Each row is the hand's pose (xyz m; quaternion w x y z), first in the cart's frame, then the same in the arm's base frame.
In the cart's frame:
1: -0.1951 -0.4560 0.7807 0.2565 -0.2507 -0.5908 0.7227
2: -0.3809 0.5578 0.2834 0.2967 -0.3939 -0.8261 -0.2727
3: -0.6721 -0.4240 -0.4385 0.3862 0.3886 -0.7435 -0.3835
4: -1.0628 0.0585 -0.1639 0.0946 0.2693 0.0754 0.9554
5: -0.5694 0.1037 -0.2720 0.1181 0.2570 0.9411 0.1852
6: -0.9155 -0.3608 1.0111 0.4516 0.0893 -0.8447 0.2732
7: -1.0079 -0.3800 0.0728 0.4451 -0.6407 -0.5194 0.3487
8: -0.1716 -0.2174 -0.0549 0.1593 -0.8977 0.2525 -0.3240
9: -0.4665 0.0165 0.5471 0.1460 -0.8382 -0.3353 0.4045
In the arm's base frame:
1: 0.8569 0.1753 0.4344 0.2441 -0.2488 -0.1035 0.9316
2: 0.4447 0.3689 -0.6155 0.1923 -0.5755 -0.7664 0.2108
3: -0.0183 -0.6591 -0.0687 0.6227 0.0401 -0.7789 -0.0632
4: -0.3176 -0.0770 -0.2488 0.2530 0.3544 0.5221 0.7333
5: 0.1026 -0.2699 -0.4570 0.0739 0.2512 0.9025 -0.3418
6: 0.2584 0.6015 0.6376 0.5915 -0.1418 -0.5231 0.5970
7: -0.1556 -0.1367 0.2218 0.1856 -0.7341 -0.1659 0.6318
8: 0.5708 -0.3731 -0.1765 0.3546 0.8884 -0.1419 0.2546
9: 0.4914 0.3129 -0.0117 0.1942 0.7405 0.0207 -0.6431

